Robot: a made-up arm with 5 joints.
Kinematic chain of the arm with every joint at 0, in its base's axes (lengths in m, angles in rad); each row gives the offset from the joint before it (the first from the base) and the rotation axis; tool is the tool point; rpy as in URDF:
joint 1: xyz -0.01 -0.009 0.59 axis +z
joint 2: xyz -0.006 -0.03 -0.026 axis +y
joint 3: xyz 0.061 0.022 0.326 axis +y
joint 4: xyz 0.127 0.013 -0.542 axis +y
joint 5: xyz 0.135 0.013 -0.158 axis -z
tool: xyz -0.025 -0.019 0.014 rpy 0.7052 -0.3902 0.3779
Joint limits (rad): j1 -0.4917..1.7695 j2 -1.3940..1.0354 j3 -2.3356..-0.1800 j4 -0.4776..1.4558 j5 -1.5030..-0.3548
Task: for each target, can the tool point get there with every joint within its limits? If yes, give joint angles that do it. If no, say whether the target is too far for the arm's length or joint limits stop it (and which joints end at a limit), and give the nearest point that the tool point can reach.
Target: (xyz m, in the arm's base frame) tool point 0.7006 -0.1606 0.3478
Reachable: yes | joints -0.1953 0.4519 -0.9103 -0.1232 -0.5158
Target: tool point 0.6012 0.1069 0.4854
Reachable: yes | joints 0.2063 -0.1654 -0.5427 0.2910 -0.5915
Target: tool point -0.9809 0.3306 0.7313
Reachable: no: joint limits stop it (at a limit: joint 2, joint 3, joint 4, joint 5) | nearest point -0.8805 0.2955 0.9984 | short by 0.287 m
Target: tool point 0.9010 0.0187 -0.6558
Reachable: no: too far | nearest point 0.6122 0.0099 -0.0198 | short by 0.699 m
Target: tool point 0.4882 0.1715 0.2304
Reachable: yes | joints 0.3722 0.2601 -0.5110 0.2163 -0.7745
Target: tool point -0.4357 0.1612 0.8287
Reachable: no: joint limits stop it (at a limit: joint 1, joint 2, joint 4, joint 5) | nearest point -0.0684 0.3240 0.8513 | short by 0.402 m
